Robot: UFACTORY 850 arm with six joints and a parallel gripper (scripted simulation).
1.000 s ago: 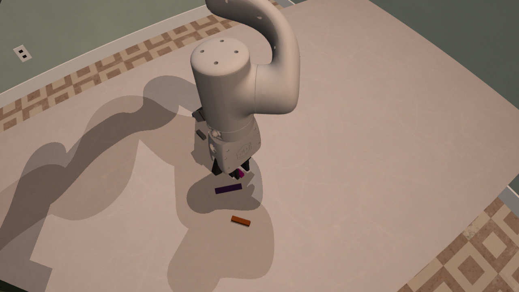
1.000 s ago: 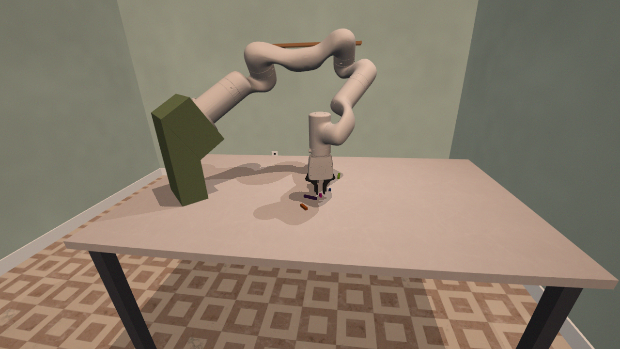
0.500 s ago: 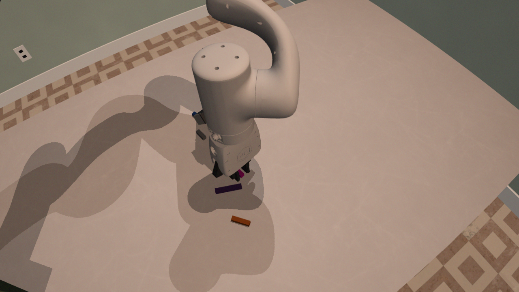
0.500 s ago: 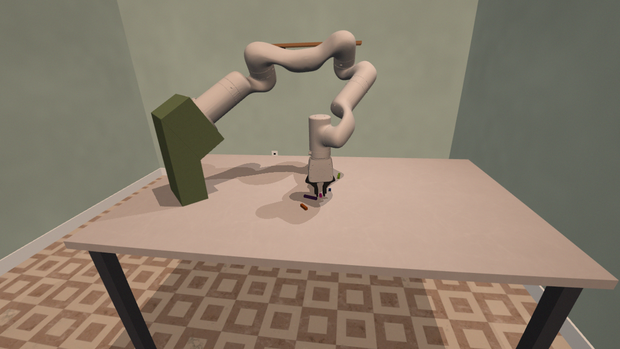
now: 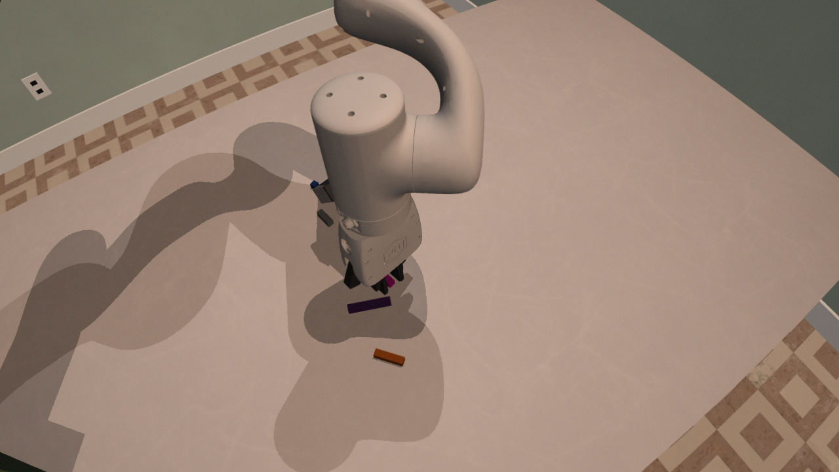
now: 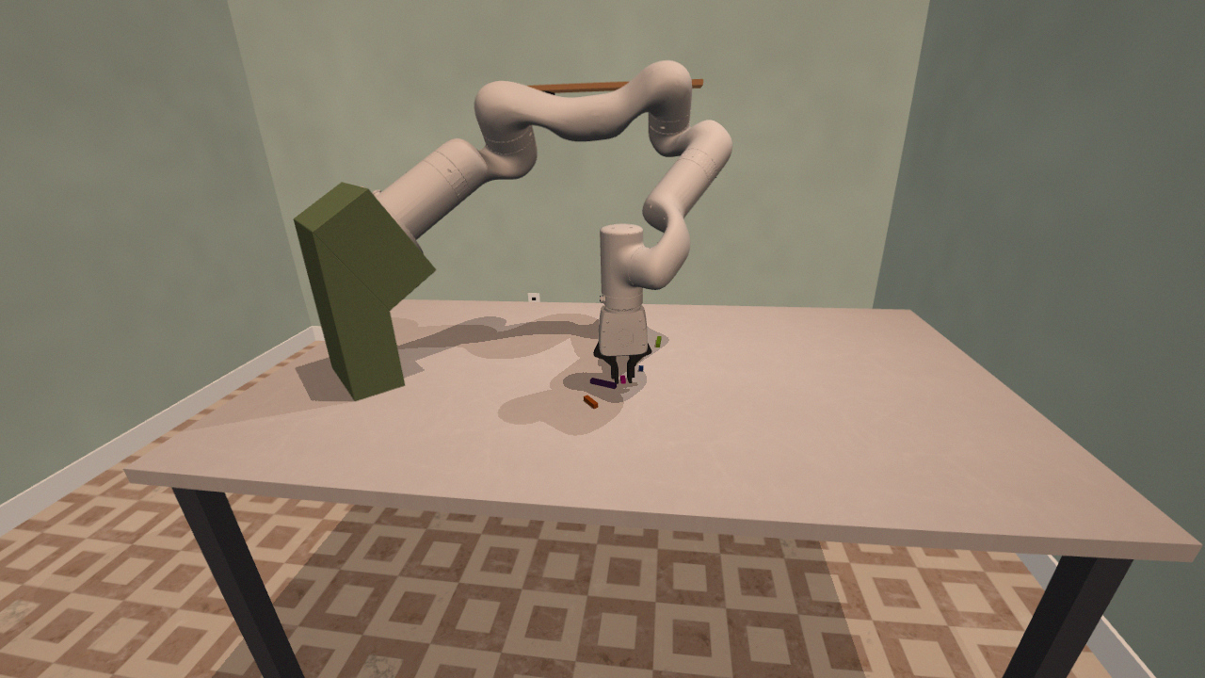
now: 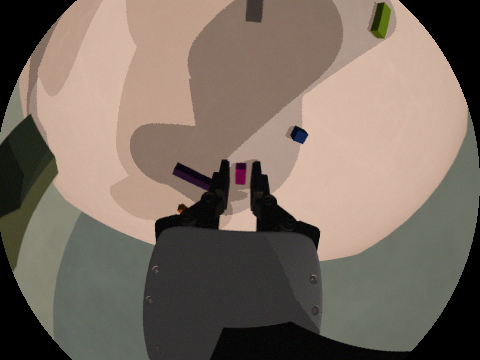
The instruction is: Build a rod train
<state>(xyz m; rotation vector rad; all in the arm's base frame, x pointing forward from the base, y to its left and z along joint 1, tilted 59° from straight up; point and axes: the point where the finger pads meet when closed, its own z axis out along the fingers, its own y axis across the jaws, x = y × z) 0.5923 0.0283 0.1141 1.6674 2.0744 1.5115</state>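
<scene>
The magenta rod is 2 cm below my hand. Also, from my hand: grey rod 7 cm behind, 13 cm to the left, 2 cm below; then purple rod 3 cm behind, 3 cm to the right, 2 cm below; then orange rod 2 cm behind, 11 cm to the right, 2 cm below.
</scene>
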